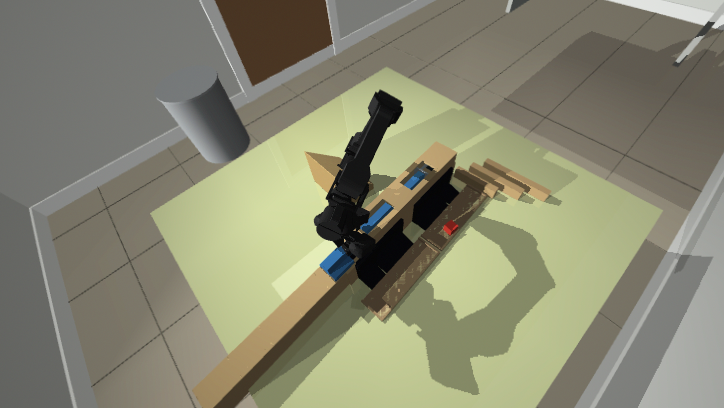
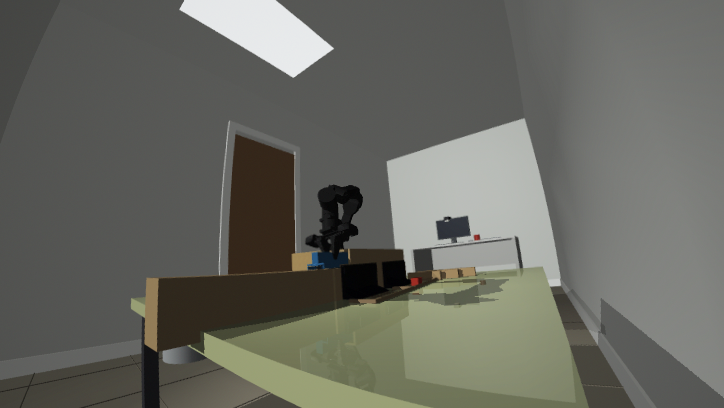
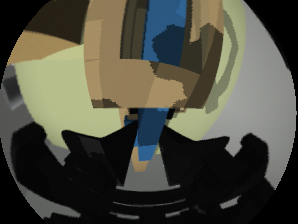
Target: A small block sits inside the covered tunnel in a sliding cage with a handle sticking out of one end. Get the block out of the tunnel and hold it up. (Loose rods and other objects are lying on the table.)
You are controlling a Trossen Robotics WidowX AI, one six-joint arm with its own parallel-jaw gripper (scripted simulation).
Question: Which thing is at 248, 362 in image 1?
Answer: A covered tunnel.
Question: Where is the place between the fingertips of the gripper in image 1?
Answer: At 345, 252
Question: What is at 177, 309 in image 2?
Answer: A covered tunnel.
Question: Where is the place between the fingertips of the gripper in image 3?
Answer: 147, 123
